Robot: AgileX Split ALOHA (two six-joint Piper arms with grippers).
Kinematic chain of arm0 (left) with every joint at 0, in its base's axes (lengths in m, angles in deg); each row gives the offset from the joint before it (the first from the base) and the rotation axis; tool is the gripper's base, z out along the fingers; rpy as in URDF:
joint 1: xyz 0 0 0.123 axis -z
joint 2: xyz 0 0 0 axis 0.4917 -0.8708 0
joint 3: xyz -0.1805 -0.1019 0.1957 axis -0.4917 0.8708 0
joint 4: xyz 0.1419 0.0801 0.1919 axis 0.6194 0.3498 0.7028
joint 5: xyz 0 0 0 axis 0.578 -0.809 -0.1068
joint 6: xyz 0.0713 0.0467 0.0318 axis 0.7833 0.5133 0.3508
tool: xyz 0 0 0 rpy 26.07 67.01 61.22
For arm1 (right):
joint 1: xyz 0 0 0.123 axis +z
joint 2: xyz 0 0 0 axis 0.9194 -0.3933 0
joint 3: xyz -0.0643 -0.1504 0.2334 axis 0.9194 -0.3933 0
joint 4: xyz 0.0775 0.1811 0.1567 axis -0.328 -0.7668 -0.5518
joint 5: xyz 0 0 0 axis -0.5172 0.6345 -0.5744
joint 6: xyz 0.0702 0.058 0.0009 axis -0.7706 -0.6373 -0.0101
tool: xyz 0 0 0 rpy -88.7 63.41 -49.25
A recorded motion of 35 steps. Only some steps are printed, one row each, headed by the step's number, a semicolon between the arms.
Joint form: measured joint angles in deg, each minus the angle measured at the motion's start. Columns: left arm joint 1, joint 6, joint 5, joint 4, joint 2, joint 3; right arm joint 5, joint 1, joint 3, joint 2, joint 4, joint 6.
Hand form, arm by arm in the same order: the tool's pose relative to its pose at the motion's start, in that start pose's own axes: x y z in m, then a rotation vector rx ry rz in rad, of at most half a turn. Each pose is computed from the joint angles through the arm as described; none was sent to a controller.
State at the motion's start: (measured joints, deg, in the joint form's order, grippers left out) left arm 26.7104 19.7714 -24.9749 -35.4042 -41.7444 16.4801; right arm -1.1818 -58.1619 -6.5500 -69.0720 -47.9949 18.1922
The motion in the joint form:
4: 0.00 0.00 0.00 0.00 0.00 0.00; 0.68 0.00 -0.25 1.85 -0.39 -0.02
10: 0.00 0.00 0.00 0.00 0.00 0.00; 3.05 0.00 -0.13 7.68 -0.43 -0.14
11: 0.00 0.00 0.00 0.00 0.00 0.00; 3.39 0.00 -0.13 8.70 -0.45 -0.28
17: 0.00 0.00 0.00 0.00 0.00 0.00; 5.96 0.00 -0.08 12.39 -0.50 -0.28
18: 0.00 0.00 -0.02 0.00 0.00 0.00; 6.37 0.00 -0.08 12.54 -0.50 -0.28
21: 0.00 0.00 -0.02 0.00 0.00 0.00; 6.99 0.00 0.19 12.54 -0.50 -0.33
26: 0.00 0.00 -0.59 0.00 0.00 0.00; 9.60 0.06 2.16 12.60 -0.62 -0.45
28: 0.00 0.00 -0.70 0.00 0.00 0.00; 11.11 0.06 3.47 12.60 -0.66 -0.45
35: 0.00 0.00 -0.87 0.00 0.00 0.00; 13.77 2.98 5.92 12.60 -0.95 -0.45
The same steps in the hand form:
4: 0.0000 0.0000 0.0000 0.0000 0.0000 0.0000; 0.0005 0.0011 -0.0111 -0.0034 -0.0168 0.0040
10: 0.0000 0.0000 0.0000 0.0000 0.0000 0.0000; 0.0010 0.0033 -0.0486 0.0003 -0.0792 0.0008
11: 0.0000 0.0000 0.0000 0.0000 0.0000 0.0000; 0.0015 0.0038 -0.0551 0.0008 -0.0910 0.0025
17: 0.0000 0.0000 0.0000 0.0000 0.0000 0.0000; 0.0060 0.0058 -0.0783 -0.0002 -0.1117 -0.0010
18: 0.0000 0.0000 0.0000 0.0001 0.0003 0.0000; 0.0067 0.0059 -0.0792 -0.0011 -0.1072 -0.0012
21: 0.0000 0.0000 0.0000 0.0001 0.0003 0.0000; 0.0066 0.0060 -0.0801 -0.0024 -0.1012 -0.0007
26: 0.0009 -0.0004 0.0000 0.0042 0.0094 0.0000; 0.0031 0.0068 -0.0878 -0.0078 -0.0917 -0.0009
28: 0.0010 -0.0004 0.0000 0.0049 0.0112 0.0000; 0.0005 0.0070 -0.0928 -0.0102 -0.0884 -0.0021
35: 0.0013 -0.0006 0.0000 0.0061 0.0139 0.0000; -0.0054 0.0259 -0.1015 -0.0261 -0.0834 -0.0526

